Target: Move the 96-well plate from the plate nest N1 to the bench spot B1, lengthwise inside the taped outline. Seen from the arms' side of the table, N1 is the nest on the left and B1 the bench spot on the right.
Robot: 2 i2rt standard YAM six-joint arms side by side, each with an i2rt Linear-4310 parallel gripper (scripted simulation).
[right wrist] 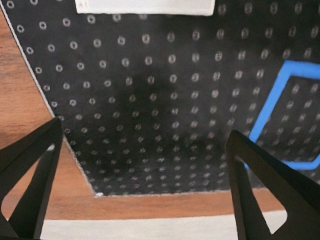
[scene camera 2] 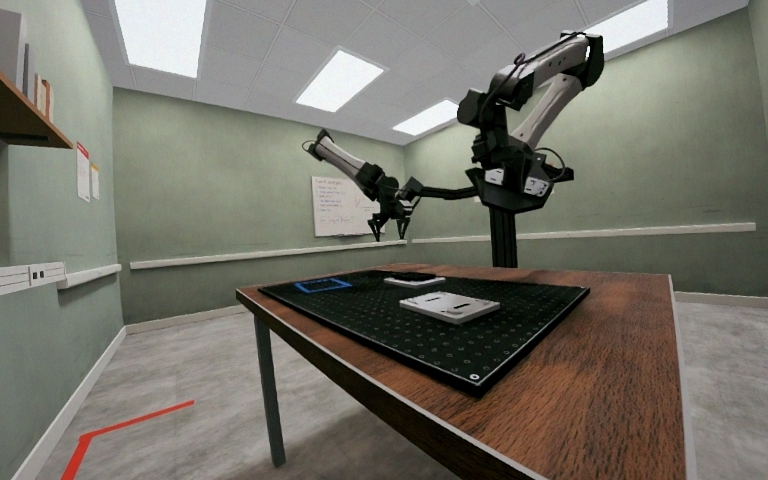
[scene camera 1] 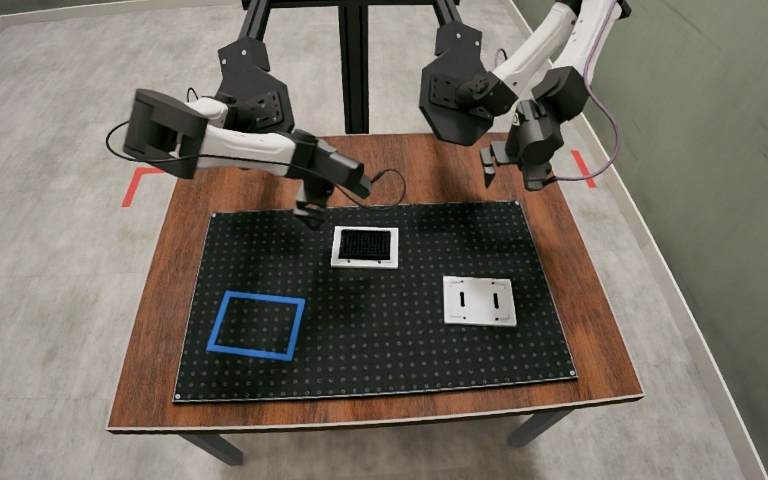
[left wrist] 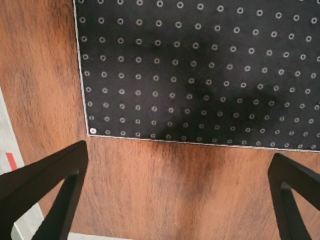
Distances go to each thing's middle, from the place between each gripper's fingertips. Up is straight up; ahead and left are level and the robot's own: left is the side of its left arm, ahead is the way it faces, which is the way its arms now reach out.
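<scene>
Black 96-well plate 31 cm to the right of my left hand [scene camera 2: 500, 196], 5 cm behind it and 22 cm below it.
The black 96-well plate [scene camera 1: 355, 244] is 10 cm to the left of my right hand [scene camera 1: 320, 214], 1 cm ahead of it and 13 cm below it. By its middle, the plate is nearer to my right hand than to my left hand.
</scene>
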